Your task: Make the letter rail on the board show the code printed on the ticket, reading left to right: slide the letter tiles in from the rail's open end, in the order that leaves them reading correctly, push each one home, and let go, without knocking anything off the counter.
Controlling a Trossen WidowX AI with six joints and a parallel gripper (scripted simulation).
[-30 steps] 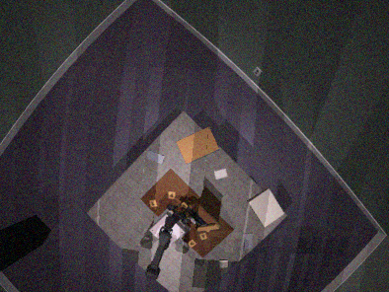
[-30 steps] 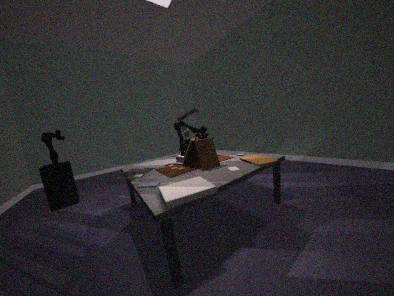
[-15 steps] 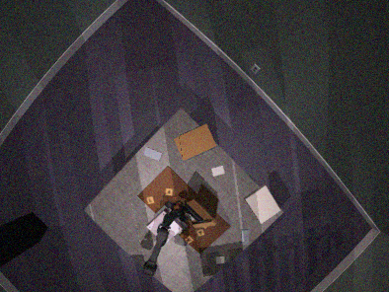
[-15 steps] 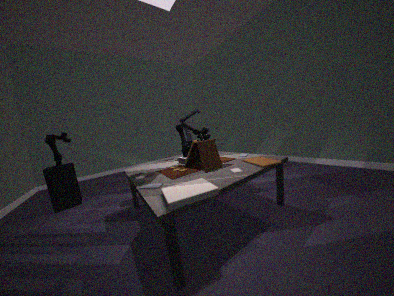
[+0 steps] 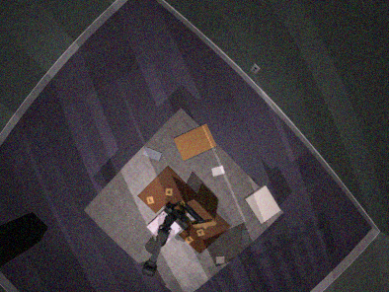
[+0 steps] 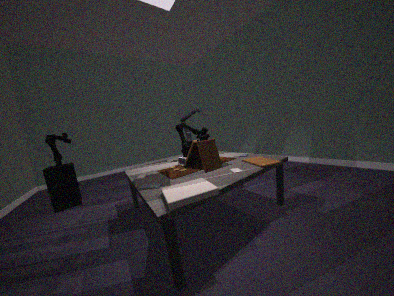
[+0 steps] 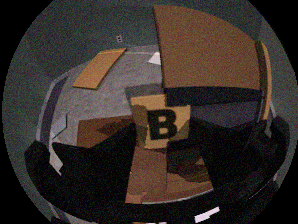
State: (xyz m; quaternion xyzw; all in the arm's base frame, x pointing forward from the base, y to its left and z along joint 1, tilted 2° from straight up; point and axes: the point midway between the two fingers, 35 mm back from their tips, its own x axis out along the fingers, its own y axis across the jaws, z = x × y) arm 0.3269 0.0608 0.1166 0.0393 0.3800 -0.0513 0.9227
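Now: gripper tip 130 mm to the left of the white ticket, 80 mm past it and 70 mm above it. The rest, counted from my gripper tip: small white card 350 mm ahead, 160 mm below, 80 mm to the right; then brown mat 160 mm below, 150 mm behind, 70 mm to the right; then tan letter tile right at my gripper tip.
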